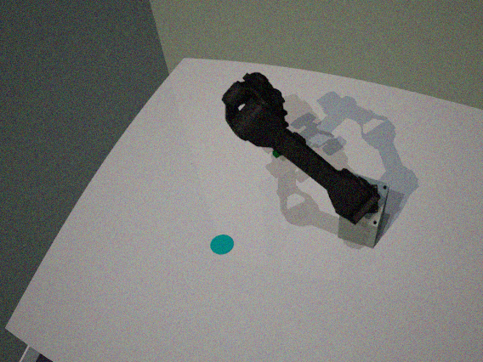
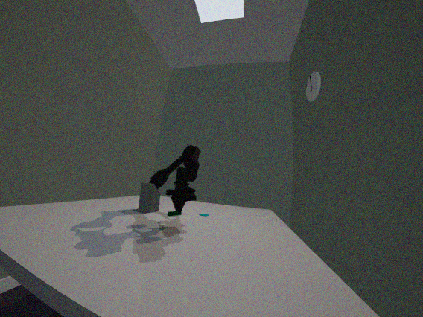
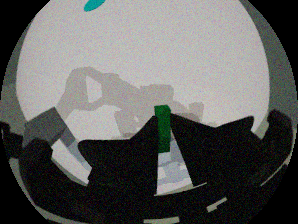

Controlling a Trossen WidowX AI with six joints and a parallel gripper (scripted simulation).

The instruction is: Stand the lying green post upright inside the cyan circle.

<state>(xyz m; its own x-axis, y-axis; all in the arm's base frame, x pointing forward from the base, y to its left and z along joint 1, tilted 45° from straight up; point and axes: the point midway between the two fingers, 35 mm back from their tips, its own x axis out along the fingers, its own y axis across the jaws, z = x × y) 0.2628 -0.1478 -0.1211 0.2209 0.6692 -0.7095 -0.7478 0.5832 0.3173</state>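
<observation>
Now: the cyan circle 90 mm ahead of my gripper tip, 280 mm to the left of it and 60 mm below it. The rest, counted from my gripper tip: green post (10 mm behind, 20 mm to the right).
</observation>
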